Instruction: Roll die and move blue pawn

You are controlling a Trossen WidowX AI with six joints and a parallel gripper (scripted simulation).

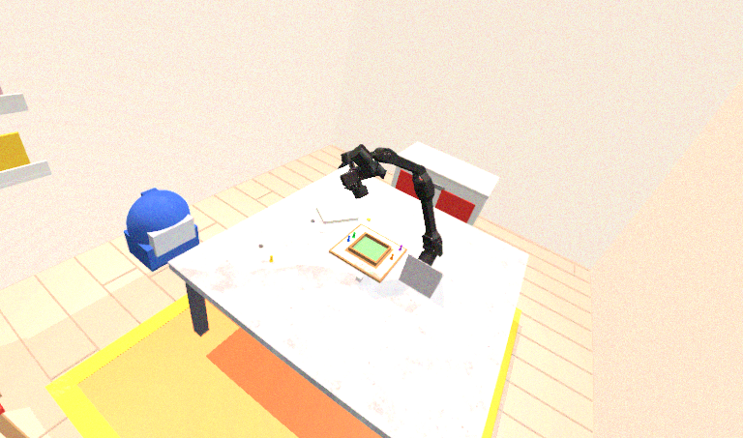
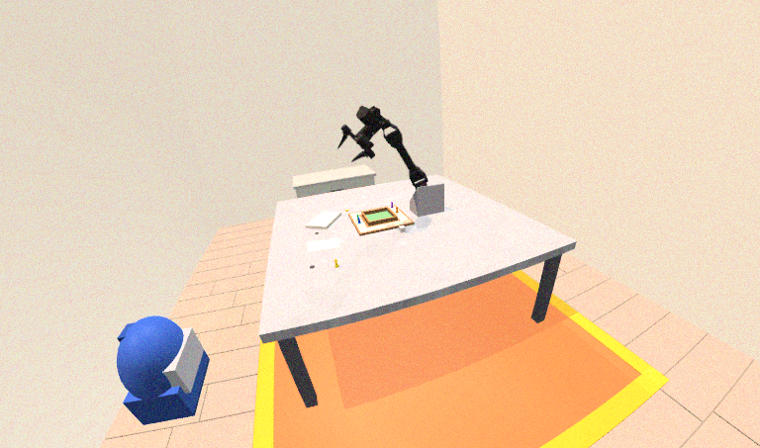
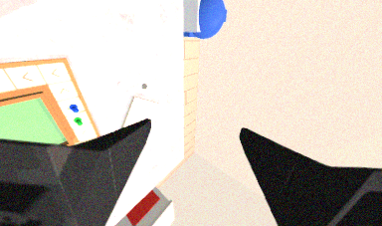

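My gripper tip is 380 mm above the white die, 220 mm past it and 70 mm to the right of it. Round my gripper tip: blue pawn: 360 mm below, 100 mm to the right, 50 mm behind; then green pawn: 360 mm below, 140 mm to the right, 50 mm behind; then green tray: 380 mm below, 160 mm behind, 120 mm to the right.
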